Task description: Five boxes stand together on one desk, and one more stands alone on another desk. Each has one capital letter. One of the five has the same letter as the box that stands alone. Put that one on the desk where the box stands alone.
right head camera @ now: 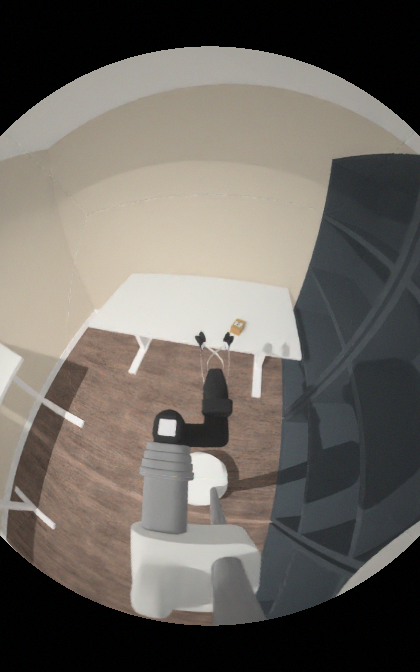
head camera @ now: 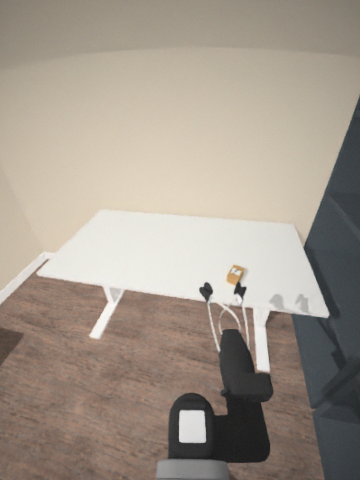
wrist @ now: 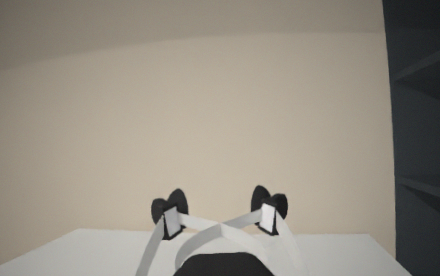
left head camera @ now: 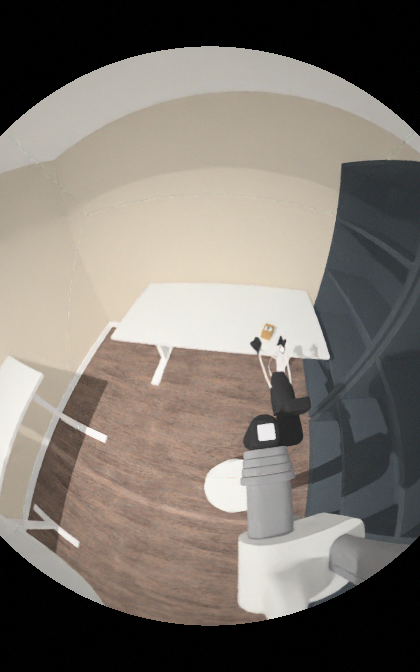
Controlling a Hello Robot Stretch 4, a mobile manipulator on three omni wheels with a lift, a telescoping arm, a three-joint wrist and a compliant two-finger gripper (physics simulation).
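Places are measured from the robot's base along level axes (x ahead, y left, z up), in millimetres.
Pixels of known places: gripper, fingertip midpoint: (head camera: 221, 283) (wrist: 219, 202).
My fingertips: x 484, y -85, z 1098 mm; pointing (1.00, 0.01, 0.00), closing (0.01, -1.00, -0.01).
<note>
Behind a point stands the place of what it marks.
An orange-yellow box (head camera: 235, 274) {x 860, y -234, z 745 mm} (left head camera: 268, 331) (right head camera: 238, 326) stands alone on the right part of a white desk (head camera: 150, 250) {x 1122, y 237, z 692 mm} (left head camera: 200, 315) (right head camera: 165, 305) (wrist: 100, 250) {x 1361, y 465, z 692 mm}. Its top has a white label with a dark letter, too small and blurred to read. My gripper (head camera: 223, 291) {x 484, y -85, z 1098 mm} (left head camera: 269, 343) (right head camera: 214, 340) (wrist: 219, 202) {x 484, y -85, z 1098 mm} is open, with nothing between its fingers. It hangs above the desk's front edge, on the near side of the box and apart from it; its finger shadows fall on the desk at the right. The box does not show in the wrist view. The group of five boxes does not show.
A tall dark shelf unit (head camera: 340, 170) {x 1354, y -910, z 1101 mm} (left head camera: 355, 190) (right head camera: 350, 180) stands along the right side, close to the desk's right end. Part of another white desk (left head camera: 15, 390) (right head camera: 7, 367) shows at the far left. A beige wall (head camera: 175, 150) {x 1593, y 80, z 1170 mm} (wrist: 215, 115) {x 1565, y -72, z 1287 mm} rises behind the desk.
</note>
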